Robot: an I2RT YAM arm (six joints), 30 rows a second.
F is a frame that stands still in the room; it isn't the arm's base.
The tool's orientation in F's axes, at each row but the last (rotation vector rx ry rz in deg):
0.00, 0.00, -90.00
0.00, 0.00, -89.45
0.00, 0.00, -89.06
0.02, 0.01, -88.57
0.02, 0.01, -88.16
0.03, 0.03, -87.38
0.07, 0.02, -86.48
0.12, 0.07, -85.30
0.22, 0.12, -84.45
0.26, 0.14, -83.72
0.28, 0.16, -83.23
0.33, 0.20, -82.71
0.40, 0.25, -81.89
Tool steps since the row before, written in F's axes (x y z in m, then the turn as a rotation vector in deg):
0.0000, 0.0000, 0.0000, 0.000, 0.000, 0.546
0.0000, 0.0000, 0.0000, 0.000, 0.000, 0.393
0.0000, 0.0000, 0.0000, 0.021, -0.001, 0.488
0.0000, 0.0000, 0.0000, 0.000, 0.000, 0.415
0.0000, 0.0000, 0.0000, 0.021, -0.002, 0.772
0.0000, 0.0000, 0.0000, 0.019, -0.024, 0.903
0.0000, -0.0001, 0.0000, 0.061, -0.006, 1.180
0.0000, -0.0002, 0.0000, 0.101, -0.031, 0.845
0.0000, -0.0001, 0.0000, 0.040, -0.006, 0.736
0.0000, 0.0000, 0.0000, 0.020, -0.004, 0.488
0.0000, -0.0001, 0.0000, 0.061, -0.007, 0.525
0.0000, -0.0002, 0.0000, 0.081, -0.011, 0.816
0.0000, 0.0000, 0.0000, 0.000, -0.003, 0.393
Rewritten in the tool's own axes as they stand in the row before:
0.0000, 0.0000, 0.0000, 0.000, 0.000, 0.546
0.0000, 0.0000, 0.0000, 0.000, 0.000, 0.393
0.0000, 0.0000, 0.0000, 0.001, 0.021, 0.488
0.0000, 0.0000, 0.0000, 0.000, 0.000, 0.415
0.0000, 0.0000, 0.0000, 0.002, 0.021, 0.772
0.0000, 0.0000, 0.0000, 0.024, 0.018, 0.903
0.0001, 0.0000, 0.0000, 0.009, 0.061, 1.180
0.0002, 0.0000, 0.0000, 0.037, 0.099, 0.845
0.0001, 0.0000, 0.0000, 0.007, 0.040, 0.736
0.0000, 0.0000, 0.0000, 0.004, 0.020, 0.488
0.0001, 0.0000, 0.0000, 0.012, 0.061, 0.525
0.0002, 0.0000, 0.0000, 0.016, 0.080, 0.816
0.0000, 0.0000, 0.0000, 0.000, 0.000, 0.393

